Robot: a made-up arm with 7 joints.
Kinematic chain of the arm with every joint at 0, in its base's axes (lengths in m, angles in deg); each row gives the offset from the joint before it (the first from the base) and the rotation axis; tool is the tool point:
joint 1: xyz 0 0 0.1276 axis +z
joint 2: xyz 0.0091 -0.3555 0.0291 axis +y
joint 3: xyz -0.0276 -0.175 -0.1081 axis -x
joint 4: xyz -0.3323 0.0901 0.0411 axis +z
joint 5: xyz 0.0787 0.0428 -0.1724 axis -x
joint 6: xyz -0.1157 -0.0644 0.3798 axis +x
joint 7: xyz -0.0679 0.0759 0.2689 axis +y
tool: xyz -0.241 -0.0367 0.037
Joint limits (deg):
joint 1: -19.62..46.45
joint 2: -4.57..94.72
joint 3: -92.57..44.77
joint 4: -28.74..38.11
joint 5: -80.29..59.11
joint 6: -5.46..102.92
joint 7: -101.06..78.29
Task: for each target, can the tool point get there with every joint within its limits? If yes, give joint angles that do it. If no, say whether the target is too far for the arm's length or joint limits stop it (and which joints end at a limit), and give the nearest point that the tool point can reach.
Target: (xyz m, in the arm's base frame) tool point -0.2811 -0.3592 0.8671
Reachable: yes | joints 17.48 49.03 2.69 26.86 45.68 29.33 -42.93
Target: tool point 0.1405 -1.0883 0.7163
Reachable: yes | joints 21.21 74.89 -7.87 9.30 -49.06 49.64 -5.32
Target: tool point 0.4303 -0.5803 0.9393
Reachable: yes | joints 33.41 74.60 -30.30 -16.37 13.13 81.69 -4.51
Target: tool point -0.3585 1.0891 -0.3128
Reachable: no: joint limits stop it (at a limit: joint 1, joint 2, joint 5, joint 6) | nearest point -0.4007 0.5471 -0.1903 | short by 0.557 m
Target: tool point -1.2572 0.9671 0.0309
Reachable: no: joint limits stop it (at a limit: joint 1, joint 3, joint 4, joint 5, joint 6) | nearest point -0.9261 0.4660 0.0707 | short by 0.602 m
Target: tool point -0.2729 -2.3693 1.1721
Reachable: no: too far | nearest point -0.1548 -1.3439 0.7359 | short by 1.121 m
